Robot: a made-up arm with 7 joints. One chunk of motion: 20 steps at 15 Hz.
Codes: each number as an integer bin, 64 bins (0 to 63) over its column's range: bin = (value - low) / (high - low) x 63, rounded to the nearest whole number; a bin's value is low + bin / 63 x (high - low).
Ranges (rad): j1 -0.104..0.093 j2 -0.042..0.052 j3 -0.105..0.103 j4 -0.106..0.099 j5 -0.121..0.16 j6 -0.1..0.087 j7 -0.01..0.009
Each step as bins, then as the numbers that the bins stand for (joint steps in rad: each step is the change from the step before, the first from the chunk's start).
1 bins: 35 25 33 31 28 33 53
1 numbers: 0.00544 -0.00470 0.00395 -0.00513 0.00389 -0.00205 0.00598
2 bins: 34 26 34 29 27 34 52
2 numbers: 0.00232 -0.00321 0.00725 -0.01163 -0.00057 0.00092 0.00568
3 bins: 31 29 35 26 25 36 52
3 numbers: -0.00706 0.00127 0.01056 -0.02140 -0.00949 0.00686 0.00568
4 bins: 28 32 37 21 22 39 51
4 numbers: -0.01644 0.00575 0.01716 -0.03767 -0.02287 0.01576 0.00538
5 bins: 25 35 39 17 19 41 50
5 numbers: -0.02583 0.01022 0.02376 -0.05068 -0.03625 0.02170 0.00508
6 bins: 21 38 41 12 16 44 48
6 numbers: -0.03833 0.01470 0.03037 -0.06695 -0.04963 0.03060 0.00448
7 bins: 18 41 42 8 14 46 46
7 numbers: -0.04771 0.01917 0.03367 -0.07997 -0.05856 0.03654 0.00387
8 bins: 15 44 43 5 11 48 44
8 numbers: -0.05710 0.02365 0.03697 -0.08973 -0.07194 0.04248 0.00327
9 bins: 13 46 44 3 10 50 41
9 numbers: -0.06335 0.02663 0.04027 -0.09624 -0.07640 0.04841 0.00237
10 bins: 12 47 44 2 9 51 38
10 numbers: -0.06648 0.02813 0.04027 -0.09949 -0.08086 0.05138 0.00146
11 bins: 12 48 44 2 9 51 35
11 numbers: -0.06648 0.02962 0.04027 -0.09949 -0.08086 0.05138 0.00056
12 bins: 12 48 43 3 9 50 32
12 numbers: -0.06648 0.02962 0.03697 -0.09624 -0.08086 0.04841 -0.00035
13 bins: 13 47 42 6 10 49 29
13 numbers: -0.06335 0.02813 0.03367 -0.08648 -0.07640 0.04544 -0.00125
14 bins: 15 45 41 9 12 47 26
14 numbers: -0.05710 0.02514 0.03037 -0.07671 -0.06748 0.03951 -0.00216
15 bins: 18 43 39 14 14 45 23
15 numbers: -0.04771 0.02216 0.02376 -0.06044 -0.05856 0.03357 -0.00306
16 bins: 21 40 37 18 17 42 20
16 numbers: -0.03833 0.01768 0.01716 -0.04743 -0.04517 0.02467 -0.00397
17 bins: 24 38 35 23 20 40 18
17 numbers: -0.02895 0.01470 0.01056 -0.03116 -0.03179 0.01873 -0.00457
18 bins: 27 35 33 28 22 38 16
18 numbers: -0.01957 0.01022 0.00395 -0.01489 -0.02287 0.01279 -0.00517
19 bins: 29 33 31 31 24 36 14
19 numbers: -0.01332 0.00724 -0.00265 -0.00513 -0.01395 0.00686 -0.00578
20 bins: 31 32 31 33 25 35 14
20 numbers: -0.00706 0.00575 -0.00265 0.00138 -0.00949 0.00389 -0.00578
